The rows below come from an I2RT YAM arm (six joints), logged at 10 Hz.
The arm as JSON. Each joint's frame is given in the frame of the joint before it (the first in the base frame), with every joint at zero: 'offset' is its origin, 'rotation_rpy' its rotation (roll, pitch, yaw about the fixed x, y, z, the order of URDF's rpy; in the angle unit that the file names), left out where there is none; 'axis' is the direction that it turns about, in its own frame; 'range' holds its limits. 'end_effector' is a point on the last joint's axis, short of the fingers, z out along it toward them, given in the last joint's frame.
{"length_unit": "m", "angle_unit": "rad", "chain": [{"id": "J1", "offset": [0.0, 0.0, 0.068], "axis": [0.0, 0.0, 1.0], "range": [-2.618, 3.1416]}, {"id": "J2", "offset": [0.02, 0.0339, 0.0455], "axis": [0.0, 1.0, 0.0], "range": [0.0, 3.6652]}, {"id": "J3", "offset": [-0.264, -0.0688, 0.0], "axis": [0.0, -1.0, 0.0], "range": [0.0, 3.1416]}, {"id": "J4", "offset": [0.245, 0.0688, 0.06], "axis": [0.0, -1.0, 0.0], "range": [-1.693, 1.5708]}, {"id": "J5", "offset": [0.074, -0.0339, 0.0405], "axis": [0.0, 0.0, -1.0], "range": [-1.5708, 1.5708]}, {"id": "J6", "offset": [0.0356, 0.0, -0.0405], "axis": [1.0, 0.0, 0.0], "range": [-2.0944, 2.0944]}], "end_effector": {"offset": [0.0, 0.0, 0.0], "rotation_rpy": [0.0, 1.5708, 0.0]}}
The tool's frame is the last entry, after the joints.
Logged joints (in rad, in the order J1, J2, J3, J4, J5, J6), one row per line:
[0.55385 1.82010 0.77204 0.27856 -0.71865 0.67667]
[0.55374 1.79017 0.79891 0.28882 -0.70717 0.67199]
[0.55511 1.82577 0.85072 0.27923 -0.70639 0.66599]
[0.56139 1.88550 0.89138 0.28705 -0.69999 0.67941]
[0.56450 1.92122 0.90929 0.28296 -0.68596 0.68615]
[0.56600 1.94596 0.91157 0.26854 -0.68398 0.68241]
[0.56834 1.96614 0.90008 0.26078 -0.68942 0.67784]
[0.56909 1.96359 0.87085 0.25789 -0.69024 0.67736]
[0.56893 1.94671 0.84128 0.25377 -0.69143 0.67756]
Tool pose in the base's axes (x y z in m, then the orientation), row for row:
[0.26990 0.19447 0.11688 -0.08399 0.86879 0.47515 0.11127]
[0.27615 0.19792 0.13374 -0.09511 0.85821 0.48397 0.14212]
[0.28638 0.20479 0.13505 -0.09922 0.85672 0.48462 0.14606]
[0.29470 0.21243 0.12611 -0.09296 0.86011 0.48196 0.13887]
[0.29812 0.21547 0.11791 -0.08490 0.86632 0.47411 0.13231]
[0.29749 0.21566 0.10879 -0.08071 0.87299 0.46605 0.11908]
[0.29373 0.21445 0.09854 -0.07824 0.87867 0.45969 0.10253]
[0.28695 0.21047 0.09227 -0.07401 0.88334 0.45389 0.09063]
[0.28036 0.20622 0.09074 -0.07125 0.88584 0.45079 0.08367]
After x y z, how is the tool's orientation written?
As a quaternion, x y z w.
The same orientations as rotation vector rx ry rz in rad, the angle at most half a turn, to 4 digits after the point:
[-0.2467 2.5515 1.3954]
[-0.2745 2.4765 1.3966]
[-0.2857 2.4668 1.3954]
[-0.2687 2.4865 1.3933]
[-0.2464 2.5138 1.3757]
[-0.2360 2.5523 1.3626]
[-0.2309 2.5936 1.3569]
[-0.2200 2.6256 1.3491]
[-0.2126 2.6438 1.3454]

